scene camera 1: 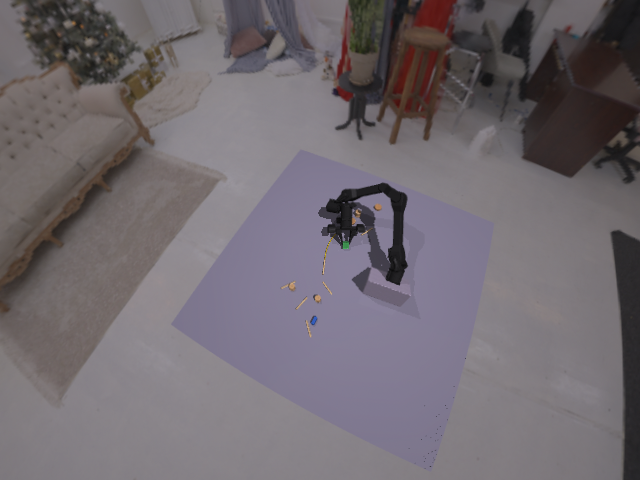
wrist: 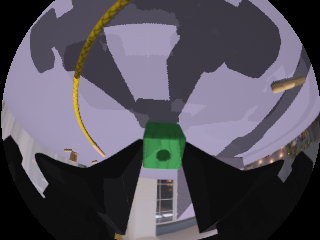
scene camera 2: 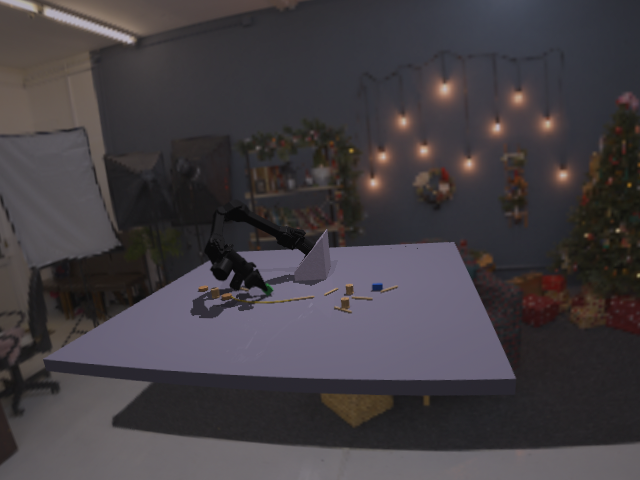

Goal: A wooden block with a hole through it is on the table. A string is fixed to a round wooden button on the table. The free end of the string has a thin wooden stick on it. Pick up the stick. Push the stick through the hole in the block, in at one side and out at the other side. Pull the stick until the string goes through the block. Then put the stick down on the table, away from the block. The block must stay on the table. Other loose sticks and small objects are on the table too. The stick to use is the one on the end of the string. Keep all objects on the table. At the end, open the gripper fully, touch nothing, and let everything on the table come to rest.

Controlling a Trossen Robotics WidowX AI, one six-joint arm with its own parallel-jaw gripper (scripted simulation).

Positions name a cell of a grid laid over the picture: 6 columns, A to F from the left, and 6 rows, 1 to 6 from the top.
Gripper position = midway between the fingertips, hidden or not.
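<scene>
I can see my gripper (scene camera 2: C4), and the same gripper (wrist: D4) is visible to me from the wrist as well.
</scene>
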